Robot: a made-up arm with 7 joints. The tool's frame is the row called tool.
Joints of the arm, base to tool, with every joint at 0 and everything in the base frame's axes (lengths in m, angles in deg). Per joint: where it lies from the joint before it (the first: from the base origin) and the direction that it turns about. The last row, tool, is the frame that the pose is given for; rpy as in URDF.
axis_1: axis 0 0 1 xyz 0.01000 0.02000 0.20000
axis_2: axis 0 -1 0 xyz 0.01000 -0.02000 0.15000
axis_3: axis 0 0 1 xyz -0.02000 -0.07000 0.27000
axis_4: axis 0 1 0 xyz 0.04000 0.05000 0.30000
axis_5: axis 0 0 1 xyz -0.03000 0.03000 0.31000
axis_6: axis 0 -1 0 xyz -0.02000 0.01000 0.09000
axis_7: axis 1 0 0 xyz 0.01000 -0.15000 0.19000
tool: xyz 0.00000 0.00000 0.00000 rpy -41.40 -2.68 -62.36
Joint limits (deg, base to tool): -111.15..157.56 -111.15..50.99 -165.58..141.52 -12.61..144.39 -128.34..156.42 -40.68..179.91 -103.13..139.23
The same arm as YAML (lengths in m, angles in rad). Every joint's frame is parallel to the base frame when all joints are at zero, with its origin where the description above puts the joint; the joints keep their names.
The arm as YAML. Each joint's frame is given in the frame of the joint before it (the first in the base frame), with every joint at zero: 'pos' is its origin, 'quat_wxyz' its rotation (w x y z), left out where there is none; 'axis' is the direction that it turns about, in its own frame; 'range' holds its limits. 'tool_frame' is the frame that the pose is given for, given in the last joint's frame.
length_unit: m
angle_unit: rad
joints:
  - joint: axis_1
    pos: [0.01, 0.02, 0.2]
    axis: [0.0, 0.0, 1.0]
    range: [-1.9399, 2.7499]
  - joint: axis_2
    pos: [0.01, -0.02, 0.15]
    axis: [0.0, -1.0, 0.0]
    range: [-1.9399, 0.8899]
  - joint: axis_3
    pos: [-0.02, -0.07, 0.27]
    axis: [0.0, 0.0, 1.0]
    range: [-2.8899, 2.47]
  - joint: axis_4
    pos: [0.04, 0.05, 0.3]
    axis: [0.0, 1.0, 0.0]
    range: [-0.2201, 2.5201]
  - joint: axis_5
    pos: [-0.03, 0.03, 0.31]
    axis: [0.0, 0.0, 1.0]
    range: [-2.24, 2.73]
  - joint: axis_6
    pos: [-0.02, 0.01, 0.09]
    axis: [0.0, -1.0, 0.0]
    range: [-0.71, 3.14]
  - joint: axis_7
    pos: [0.01, -0.15, 0.19]
    axis: [1.0, 0.0, 0.0]
    range: [-1.8, 2.43]
tool_frame:
  pos: [0.0, 0.0, 0.0]
  quat_wxyz: [0.795816, -0.313657, 0.164238, -0.491246]

